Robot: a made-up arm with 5 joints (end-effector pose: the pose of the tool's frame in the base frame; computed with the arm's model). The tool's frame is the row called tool.
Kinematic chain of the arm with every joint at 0, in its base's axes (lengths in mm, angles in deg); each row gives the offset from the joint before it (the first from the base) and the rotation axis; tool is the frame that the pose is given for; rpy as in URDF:
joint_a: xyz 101 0 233 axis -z
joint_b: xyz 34 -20 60 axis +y
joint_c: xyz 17 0 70 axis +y
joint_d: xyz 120 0 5 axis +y
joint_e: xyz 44 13 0 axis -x
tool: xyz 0 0 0 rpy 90 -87.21 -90
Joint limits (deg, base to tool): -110..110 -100..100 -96.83..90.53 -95..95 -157.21..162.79
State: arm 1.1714 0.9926 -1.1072 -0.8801 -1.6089
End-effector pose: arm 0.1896 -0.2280 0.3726 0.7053 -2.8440 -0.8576
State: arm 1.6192 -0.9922 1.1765 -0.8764 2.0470
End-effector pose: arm 0.0874 -0.1370 0.3565 -2.2068 0.5353 0.2011
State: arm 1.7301 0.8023 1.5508 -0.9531 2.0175
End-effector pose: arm 0.0905 -0.0212 0.1974 -0.1646 0.0471 0.2381
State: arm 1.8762 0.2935 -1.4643 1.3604 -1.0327
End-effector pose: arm 0.0475 -0.1465 0.4593 -0.7414 -1.7664 -2.3085
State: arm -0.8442 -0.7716 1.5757 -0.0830 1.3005
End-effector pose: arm 0.1841 0.0830 0.2430 -0.2058 -0.9958 1.9475
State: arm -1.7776 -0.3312 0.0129 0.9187 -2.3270
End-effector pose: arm 0.0717 0.1737 0.3822 0.8608 0.4768 -0.5499
